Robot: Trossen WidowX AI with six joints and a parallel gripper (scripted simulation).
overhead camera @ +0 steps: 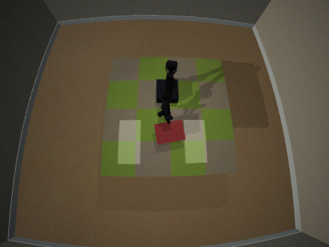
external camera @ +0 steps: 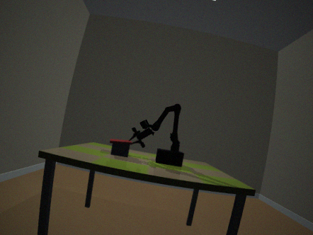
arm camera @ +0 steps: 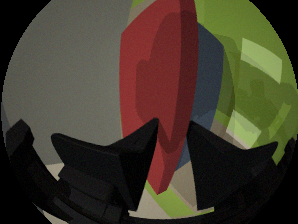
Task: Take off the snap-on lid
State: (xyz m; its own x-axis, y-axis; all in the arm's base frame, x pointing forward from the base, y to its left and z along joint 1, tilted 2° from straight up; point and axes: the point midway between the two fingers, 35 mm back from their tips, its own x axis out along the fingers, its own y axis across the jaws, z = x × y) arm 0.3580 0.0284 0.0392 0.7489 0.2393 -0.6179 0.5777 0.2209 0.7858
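Right now my gripper tip is 7 cm short of the red lid and 2 cm to the right of it. Also, from my gripper tip: storage box 7 cm ahead, 2 cm to the left, 6 cm below.
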